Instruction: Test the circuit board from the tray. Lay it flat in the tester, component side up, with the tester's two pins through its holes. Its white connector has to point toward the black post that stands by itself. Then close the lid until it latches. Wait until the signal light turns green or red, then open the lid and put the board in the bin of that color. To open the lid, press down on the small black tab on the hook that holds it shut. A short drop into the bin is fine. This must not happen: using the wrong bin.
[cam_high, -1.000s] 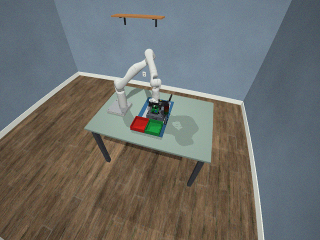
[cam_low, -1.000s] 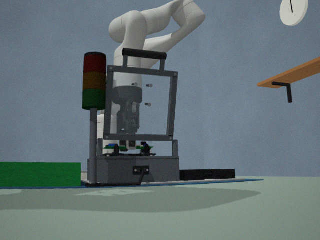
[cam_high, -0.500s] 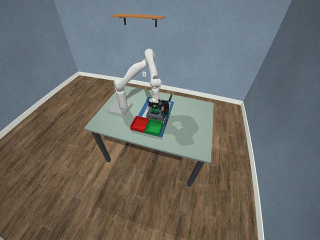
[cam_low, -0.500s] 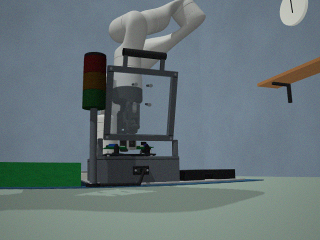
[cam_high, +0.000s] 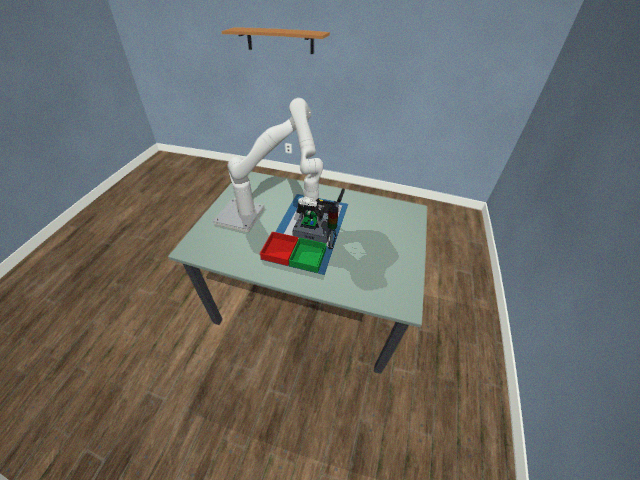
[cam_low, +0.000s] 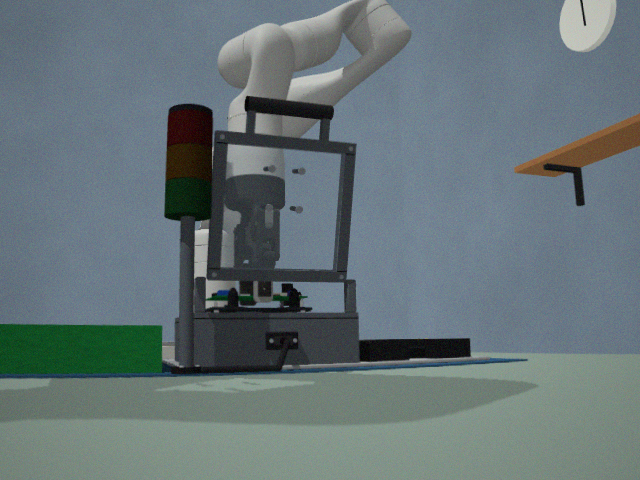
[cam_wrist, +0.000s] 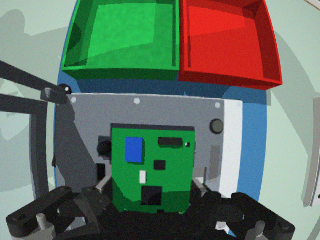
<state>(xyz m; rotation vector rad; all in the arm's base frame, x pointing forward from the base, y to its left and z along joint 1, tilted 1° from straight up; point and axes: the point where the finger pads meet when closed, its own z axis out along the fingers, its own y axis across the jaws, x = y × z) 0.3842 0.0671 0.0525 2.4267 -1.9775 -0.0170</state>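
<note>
Now: hand right at the green circuit board. The rest, counted from my hand: red bin: 22 cm to the right, 7 cm below, 6 cm behind; green bin: 19 cm to the right, 9 cm ahead, 7 cm below; clear lid: 12 cm ahead, 10 cm above, 2 cm to the left.
</note>
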